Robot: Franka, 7 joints.
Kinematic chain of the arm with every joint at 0, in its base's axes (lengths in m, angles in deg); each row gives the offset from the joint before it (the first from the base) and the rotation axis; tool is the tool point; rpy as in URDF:
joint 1: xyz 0 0 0.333 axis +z
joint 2: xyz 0 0 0 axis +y
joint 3: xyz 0 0 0.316 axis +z
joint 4: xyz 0.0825 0 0 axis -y
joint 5: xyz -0.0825 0 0.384 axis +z
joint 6: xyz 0 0 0 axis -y
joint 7: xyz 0.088 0 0 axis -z
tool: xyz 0 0 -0.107 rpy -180 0 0
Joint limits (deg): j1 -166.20..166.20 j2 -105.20..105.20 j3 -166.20..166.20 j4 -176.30..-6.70 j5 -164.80..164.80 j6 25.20..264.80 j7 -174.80..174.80
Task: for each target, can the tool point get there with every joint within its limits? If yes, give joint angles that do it. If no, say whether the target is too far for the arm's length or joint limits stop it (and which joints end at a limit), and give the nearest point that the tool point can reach.
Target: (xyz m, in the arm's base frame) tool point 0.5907 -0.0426 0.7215
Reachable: yes | joints 98.92 -41.14 -78.33 -101.06 -23.78 179.36 -135.46
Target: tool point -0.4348 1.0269 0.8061
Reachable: no: too far | nearest point -0.3079 0.7273 0.6681 | short by 0.353 m
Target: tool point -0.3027 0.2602 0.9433
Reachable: yes | joints 49.70 28.39 111.38 -76.11 -72.51 208.54 -79.40
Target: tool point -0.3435 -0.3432 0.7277
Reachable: yes | joints -61.13 76.39 -135.05 -112.18 -76.60 177.81 55.52
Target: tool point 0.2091 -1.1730 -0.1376
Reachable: no: too far | nearest point 0.1400 -0.7855 0.0179 | short by 0.423 m
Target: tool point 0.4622 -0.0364 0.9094
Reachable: yes | joints -128.11 -35.59 54.15 -64.57 115.74 59.26 -51.86
